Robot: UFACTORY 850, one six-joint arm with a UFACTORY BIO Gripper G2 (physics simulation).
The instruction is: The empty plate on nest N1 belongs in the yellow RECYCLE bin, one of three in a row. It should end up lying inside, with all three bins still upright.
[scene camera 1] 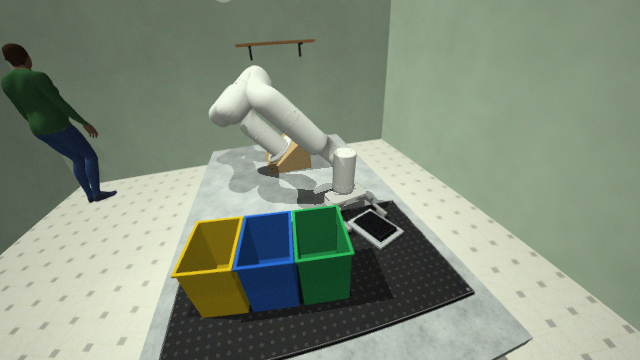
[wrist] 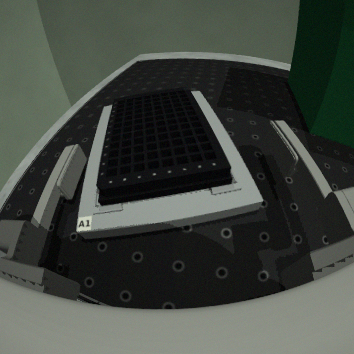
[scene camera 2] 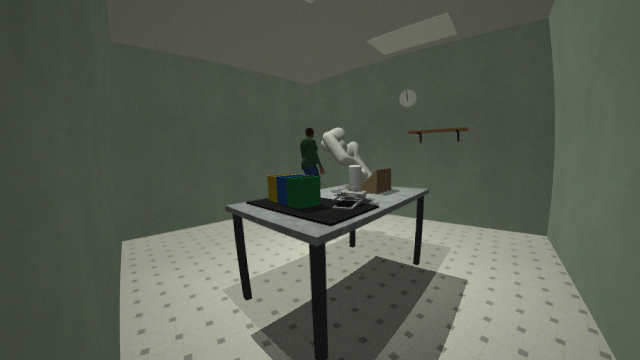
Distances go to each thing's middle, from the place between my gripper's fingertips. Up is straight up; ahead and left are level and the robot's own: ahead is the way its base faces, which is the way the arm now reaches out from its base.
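Relative to the black plate point(scene camera 1: 379, 228), my hand is 20 mm to the right of it and 20 mm short of it. Counted from my hand: the pale nest point(wrist: 185, 208), 20 mm below, 20 mm ahead and 20 mm to the left; the green bin point(scene camera 1: 322, 249), 230 mm to the right, 110 mm ahead and 70 mm above; the blue bin point(scene camera 1: 264, 261), 360 mm to the right, 70 mm ahead and 70 mm above.
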